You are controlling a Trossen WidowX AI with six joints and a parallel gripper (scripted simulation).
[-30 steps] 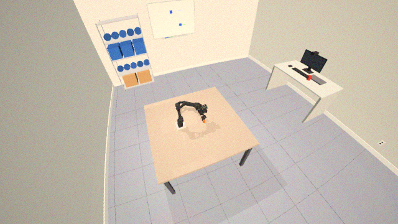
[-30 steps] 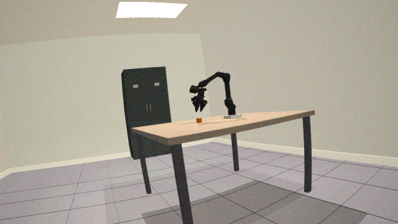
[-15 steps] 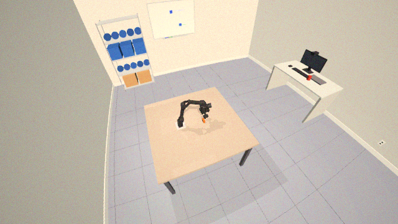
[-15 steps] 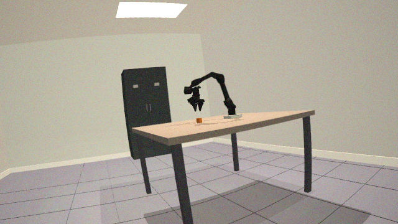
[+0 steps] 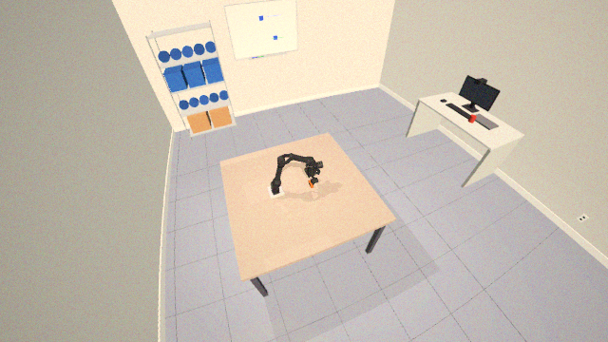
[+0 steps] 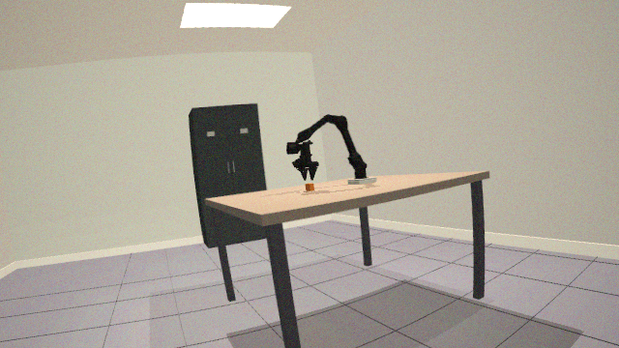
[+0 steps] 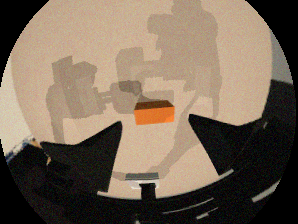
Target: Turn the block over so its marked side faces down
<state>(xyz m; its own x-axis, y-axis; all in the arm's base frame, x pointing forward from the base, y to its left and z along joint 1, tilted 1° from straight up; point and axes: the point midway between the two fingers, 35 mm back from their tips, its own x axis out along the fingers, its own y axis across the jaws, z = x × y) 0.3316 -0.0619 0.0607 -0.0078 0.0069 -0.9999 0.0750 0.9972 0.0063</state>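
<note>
Right now my gripper tip is 40 mm above the orange block and 10 mm past it.
</note>
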